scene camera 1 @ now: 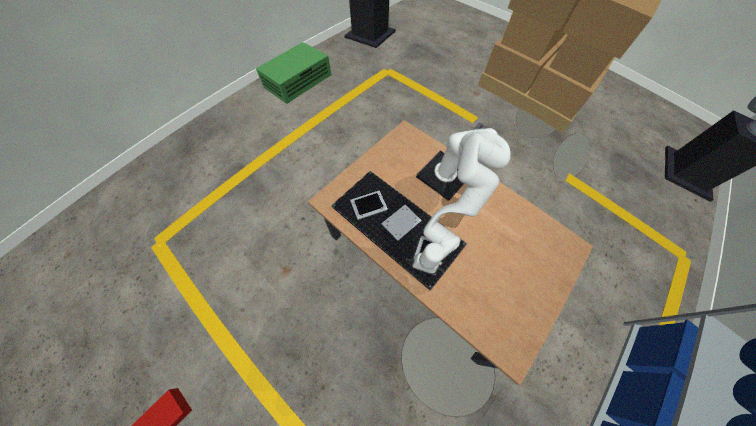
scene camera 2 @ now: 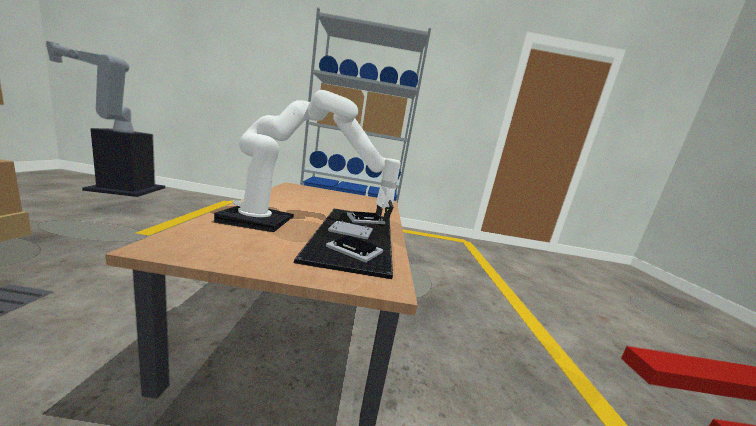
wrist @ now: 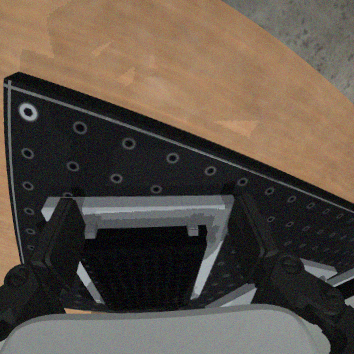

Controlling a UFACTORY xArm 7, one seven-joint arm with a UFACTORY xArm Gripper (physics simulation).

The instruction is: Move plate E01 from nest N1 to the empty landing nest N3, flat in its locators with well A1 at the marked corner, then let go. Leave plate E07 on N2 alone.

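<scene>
A black plate (scene camera 2: 366, 216) (wrist: 150, 265) lies in a grey nest (wrist: 150, 205) at the board's far end. My gripper (scene camera 1: 426, 263) (scene camera 2: 384, 215) (wrist: 157, 211) is open and empty, pointing down, with one finger on each side of this nest and its plate, close to nest height. The middle nest (scene camera 1: 402, 222) (scene camera 2: 350, 229) holds no plate; part of it shows in the wrist view. A second black plate (scene camera 1: 368, 202) (scene camera 2: 355, 245) lies in the nest at the other end. Plate labels and the marked A1 corner cannot be read. The wrist hides much of the first plate in scene camera 1.
All three nests are on a black perforated board (scene camera 1: 365, 230) (scene camera 2: 317, 254) (wrist: 100, 150) along one long edge of the wooden table (scene camera 1: 529, 275) (scene camera 2: 201, 248). The arm's black base plate (scene camera 1: 429, 176) (scene camera 2: 227, 218) stands across from the board.
</scene>
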